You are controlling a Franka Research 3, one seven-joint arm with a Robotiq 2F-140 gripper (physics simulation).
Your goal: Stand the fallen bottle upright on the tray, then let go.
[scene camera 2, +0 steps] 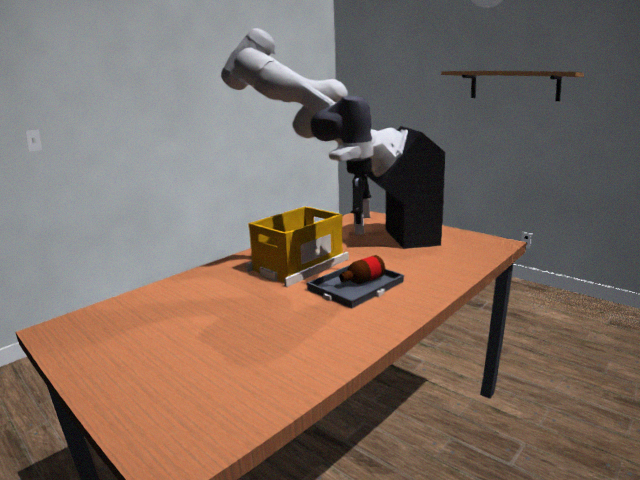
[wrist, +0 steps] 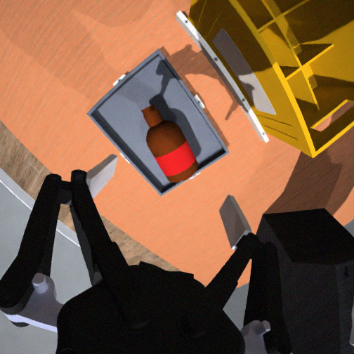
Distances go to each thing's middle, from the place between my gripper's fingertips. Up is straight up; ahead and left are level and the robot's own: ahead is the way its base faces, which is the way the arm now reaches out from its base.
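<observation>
Looking at the brown bottle (scene camera 2: 364, 270), I see that it is 1 cm ahead of my hand and 15 cm below it. The grey tray (scene camera 2: 350, 294) is 4 cm ahead of my hand and 18 cm below it, while the yellow crate (scene camera 2: 287, 243) is 27 cm to the right of my hand, 2 cm behind it and 10 cm below it. Going by their middles, of the things named here the yellow crate is the farthest from my hand.
</observation>
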